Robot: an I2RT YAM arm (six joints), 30 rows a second.
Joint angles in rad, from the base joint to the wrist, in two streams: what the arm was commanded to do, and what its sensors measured. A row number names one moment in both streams.
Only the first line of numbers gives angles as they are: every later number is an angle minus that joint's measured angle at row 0.
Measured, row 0:
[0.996, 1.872, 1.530, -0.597, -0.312, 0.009]
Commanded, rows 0 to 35:
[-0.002, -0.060, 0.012, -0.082, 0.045, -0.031]
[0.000, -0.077, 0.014, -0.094, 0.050, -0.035]
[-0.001, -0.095, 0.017, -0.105, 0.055, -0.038]
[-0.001, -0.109, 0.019, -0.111, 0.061, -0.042]
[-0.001, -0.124, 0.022, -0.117, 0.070, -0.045]
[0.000, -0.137, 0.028, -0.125, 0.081, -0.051]
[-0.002, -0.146, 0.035, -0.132, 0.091, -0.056]
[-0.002, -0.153, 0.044, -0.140, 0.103, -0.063]
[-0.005, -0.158, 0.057, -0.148, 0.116, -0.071]
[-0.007, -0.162, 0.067, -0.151, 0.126, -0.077]
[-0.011, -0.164, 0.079, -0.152, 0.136, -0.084]
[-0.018, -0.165, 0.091, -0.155, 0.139, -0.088]
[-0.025, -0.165, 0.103, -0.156, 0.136, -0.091]
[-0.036, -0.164, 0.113, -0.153, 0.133, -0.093]
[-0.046, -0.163, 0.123, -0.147, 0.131, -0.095]
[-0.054, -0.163, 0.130, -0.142, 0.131, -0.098]
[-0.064, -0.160, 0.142, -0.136, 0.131, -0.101]
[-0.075, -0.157, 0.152, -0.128, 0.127, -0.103]
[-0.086, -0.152, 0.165, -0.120, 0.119, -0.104]
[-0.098, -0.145, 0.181, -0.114, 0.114, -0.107]
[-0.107, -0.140, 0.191, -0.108, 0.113, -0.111]
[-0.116, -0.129, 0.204, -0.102, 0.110, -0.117]
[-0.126, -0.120, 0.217, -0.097, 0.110, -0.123]
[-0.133, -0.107, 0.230, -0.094, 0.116, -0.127]
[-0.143, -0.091, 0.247, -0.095, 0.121, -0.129]
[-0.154, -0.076, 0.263, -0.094, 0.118, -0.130]
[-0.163, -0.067, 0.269, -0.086, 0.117, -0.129]
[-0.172, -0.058, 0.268, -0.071, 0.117, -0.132]
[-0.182, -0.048, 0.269, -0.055, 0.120, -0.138]
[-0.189, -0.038, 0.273, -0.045, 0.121, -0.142]
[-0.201, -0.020, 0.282, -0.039, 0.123, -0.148]
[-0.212, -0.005, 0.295, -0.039, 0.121, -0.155]
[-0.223, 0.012, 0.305, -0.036, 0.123, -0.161]
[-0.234, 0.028, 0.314, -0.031, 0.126, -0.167]
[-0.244, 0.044, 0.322, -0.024, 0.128, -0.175]
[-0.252, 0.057, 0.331, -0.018, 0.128, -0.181]
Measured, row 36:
[-0.229, 0.031, 0.294, -0.045, 0.120, -0.148]
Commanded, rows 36 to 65:
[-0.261, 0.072, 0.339, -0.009, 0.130, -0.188]
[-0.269, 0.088, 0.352, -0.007, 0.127, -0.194]
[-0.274, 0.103, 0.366, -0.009, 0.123, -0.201]
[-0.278, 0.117, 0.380, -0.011, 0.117, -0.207]
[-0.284, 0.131, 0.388, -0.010, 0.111, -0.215]
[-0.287, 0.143, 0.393, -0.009, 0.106, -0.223]
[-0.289, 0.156, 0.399, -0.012, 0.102, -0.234]
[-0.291, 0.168, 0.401, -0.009, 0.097, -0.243]
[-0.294, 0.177, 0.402, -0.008, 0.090, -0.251]
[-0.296, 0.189, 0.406, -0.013, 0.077, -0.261]
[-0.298, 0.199, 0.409, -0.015, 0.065, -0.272]
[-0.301, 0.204, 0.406, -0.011, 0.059, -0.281]
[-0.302, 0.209, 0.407, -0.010, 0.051, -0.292]
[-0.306, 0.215, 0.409, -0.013, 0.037, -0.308]
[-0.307, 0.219, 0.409, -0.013, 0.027, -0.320]
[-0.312, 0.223, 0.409, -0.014, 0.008, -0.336]
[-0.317, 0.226, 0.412, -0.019, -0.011, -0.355]
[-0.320, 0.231, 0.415, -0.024, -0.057, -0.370]
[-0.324, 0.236, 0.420, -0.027, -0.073, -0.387]
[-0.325, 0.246, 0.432, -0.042, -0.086, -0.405]
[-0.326, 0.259, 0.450, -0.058, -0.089, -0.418]
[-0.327, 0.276, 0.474, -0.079, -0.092, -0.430]
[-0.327, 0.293, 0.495, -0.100, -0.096, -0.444]
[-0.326, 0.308, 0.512, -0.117, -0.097, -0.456]
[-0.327, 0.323, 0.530, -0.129, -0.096, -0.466]
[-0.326, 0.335, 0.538, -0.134, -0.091, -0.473]
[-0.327, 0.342, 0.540, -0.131, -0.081, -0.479]
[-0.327, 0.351, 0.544, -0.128, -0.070, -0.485]
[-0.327, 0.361, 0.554, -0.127, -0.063, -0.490]
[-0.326, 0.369, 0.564, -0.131, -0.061, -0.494]
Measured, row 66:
[-0.326, 0.343, 0.533, -0.091, -0.058, -0.450]
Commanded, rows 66 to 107:
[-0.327, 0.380, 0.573, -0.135, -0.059, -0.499]
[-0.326, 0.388, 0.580, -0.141, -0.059, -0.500]
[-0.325, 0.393, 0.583, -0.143, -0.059, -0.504]
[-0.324, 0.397, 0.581, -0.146, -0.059, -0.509]
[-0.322, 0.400, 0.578, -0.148, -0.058, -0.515]
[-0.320, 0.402, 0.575, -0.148, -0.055, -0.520]
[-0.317, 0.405, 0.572, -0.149, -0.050, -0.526]
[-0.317, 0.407, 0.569, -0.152, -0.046, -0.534]
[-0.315, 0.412, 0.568, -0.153, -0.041, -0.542]
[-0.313, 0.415, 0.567, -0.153, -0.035, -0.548]
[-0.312, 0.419, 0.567, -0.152, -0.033, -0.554]
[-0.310, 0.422, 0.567, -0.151, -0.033, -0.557]
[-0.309, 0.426, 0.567, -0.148, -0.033, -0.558]
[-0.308, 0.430, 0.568, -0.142, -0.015, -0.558]
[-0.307, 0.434, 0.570, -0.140, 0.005, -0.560]
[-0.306, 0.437, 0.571, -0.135, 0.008, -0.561]
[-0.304, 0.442, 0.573, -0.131, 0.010, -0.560]
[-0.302, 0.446, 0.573, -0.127, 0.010, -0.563]
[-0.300, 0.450, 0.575, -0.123, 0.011, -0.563]
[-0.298, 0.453, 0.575, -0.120, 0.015, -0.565]
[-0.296, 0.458, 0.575, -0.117, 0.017, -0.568]
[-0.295, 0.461, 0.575, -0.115, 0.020, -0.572]
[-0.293, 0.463, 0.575, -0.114, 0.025, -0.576]
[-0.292, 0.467, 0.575, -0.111, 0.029, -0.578]
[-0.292, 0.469, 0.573, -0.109, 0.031, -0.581]
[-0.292, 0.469, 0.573, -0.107, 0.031, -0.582]
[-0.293, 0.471, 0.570, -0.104, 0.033, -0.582]
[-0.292, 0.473, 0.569, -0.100, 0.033, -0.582]
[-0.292, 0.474, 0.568, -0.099, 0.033, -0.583]
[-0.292, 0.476, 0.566, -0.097, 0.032, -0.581]
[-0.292, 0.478, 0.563, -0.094, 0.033, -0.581]
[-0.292, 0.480, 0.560, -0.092, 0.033, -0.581]
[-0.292, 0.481, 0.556, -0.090, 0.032, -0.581]
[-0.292, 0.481, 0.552, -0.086, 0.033, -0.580]
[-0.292, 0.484, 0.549, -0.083, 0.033, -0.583]
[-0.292, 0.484, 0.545, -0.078, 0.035, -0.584]
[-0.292, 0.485, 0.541, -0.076, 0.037, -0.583]
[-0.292, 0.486, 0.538, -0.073, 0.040, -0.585]
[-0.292, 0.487, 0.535, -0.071, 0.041, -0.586]
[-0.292, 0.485, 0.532, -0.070, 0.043, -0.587]
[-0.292, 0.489, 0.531, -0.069, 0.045, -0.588]
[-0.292, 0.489, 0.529, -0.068, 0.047, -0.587]
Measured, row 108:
[-0.295, 0.473, 0.544, -0.076, 0.038, -0.575]
